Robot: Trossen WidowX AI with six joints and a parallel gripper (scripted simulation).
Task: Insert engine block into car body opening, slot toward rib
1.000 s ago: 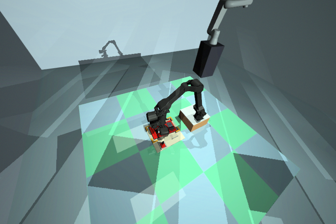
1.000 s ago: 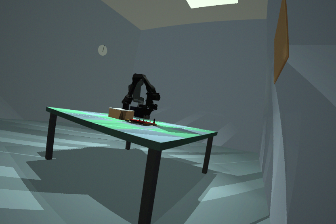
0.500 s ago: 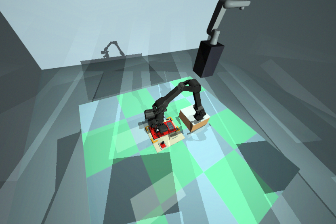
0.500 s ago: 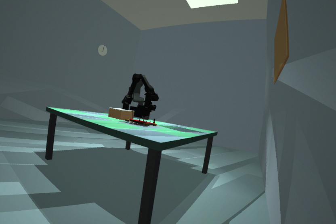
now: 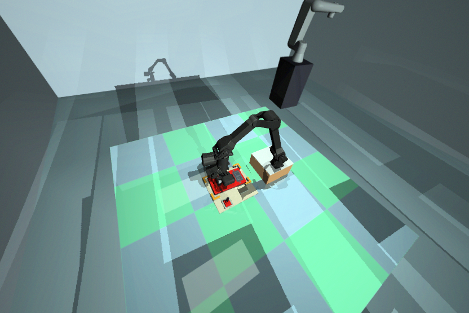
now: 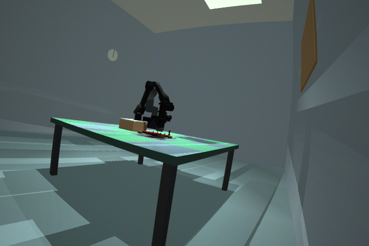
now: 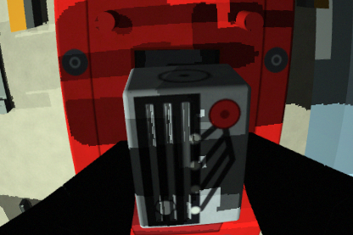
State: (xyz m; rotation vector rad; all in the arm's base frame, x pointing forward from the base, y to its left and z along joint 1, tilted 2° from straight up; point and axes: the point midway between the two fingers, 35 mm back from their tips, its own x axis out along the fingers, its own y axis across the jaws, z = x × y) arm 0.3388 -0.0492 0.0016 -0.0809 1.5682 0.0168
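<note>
Right now my gripper tip is 1 cm above the engine block. Also, from my gripper tip: beige board (4 cm behind, 2 cm to the left, 5 cm below).
</note>
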